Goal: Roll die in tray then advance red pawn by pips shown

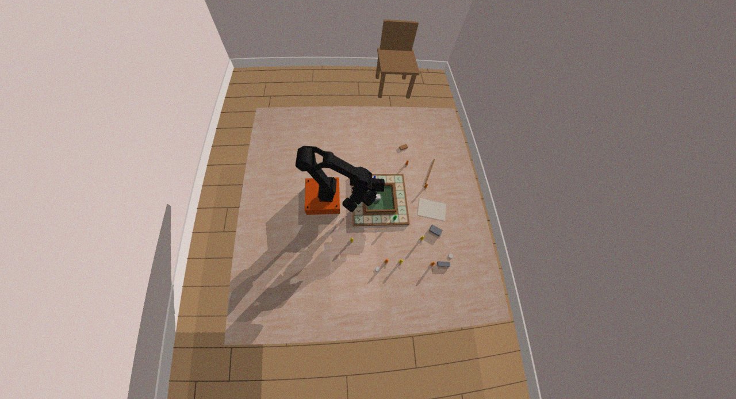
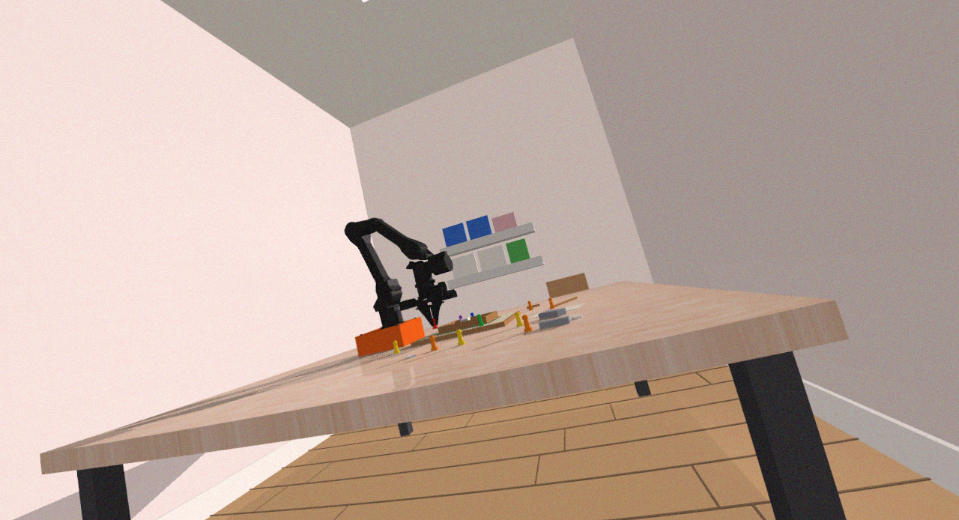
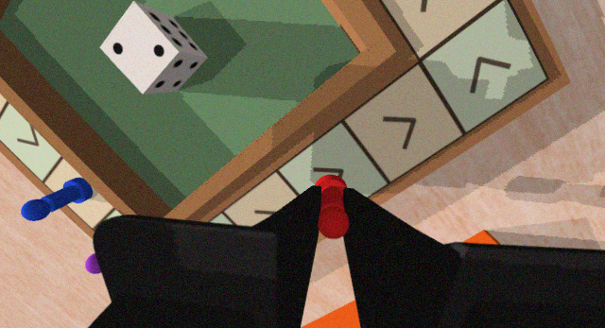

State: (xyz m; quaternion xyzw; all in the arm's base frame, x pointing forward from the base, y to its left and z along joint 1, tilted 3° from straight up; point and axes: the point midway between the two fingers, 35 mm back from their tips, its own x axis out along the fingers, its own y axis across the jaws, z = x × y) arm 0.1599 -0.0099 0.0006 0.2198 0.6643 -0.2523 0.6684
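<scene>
Now: gripper tip 10 mm below the red pawn. Also, from my gripper tip: white die 100 mm ahead, 30 mm to the left, 10 mm below; then blue pawn 80 mm ahead, 140 mm to the left, 10 mm below; then purple pawn 40 mm ahead, 130 mm to the left, 10 mm below.
</scene>
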